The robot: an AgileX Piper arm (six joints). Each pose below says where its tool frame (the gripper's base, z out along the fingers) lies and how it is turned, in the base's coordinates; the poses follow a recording.
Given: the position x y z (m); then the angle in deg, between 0 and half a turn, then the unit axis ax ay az.
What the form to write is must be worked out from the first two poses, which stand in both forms.
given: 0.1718 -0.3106 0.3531 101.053 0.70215 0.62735 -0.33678
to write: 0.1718 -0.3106 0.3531 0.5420 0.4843 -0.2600 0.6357
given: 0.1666 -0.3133 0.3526 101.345 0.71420 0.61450 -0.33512
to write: 0.1666 -0.3133 0.3526 0.5525 0.4753 -0.2592 0.6338
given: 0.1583 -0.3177 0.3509 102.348 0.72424 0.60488 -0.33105
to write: 0.1583 -0.3177 0.3509 0.5642 0.4712 -0.2579 0.6270
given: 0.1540 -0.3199 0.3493 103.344 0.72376 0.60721 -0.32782
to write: 0.1540 -0.3199 0.3493 0.5678 0.4763 -0.2572 0.6202
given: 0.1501 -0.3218 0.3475 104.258 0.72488 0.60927 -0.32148
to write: 0.1501 -0.3218 0.3475 0.5722 0.4810 -0.2538 0.6139
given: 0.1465 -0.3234 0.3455 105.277 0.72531 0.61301 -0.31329
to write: 0.1465 -0.3234 0.3455 0.5765 0.4872 -0.2490 0.6068
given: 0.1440 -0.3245 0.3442 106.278 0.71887 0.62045 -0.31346
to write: 0.1440 -0.3245 0.3442 0.5752 0.4964 -0.2508 0.5999
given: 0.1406 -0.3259 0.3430 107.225 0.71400 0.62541 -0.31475
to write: 0.1406 -0.3259 0.3430 0.5748 0.5035 -0.2534 0.5932
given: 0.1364 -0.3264 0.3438 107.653 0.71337 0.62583 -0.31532
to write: 0.1364 -0.3264 0.3438 0.5759 0.5052 -0.2545 0.5902
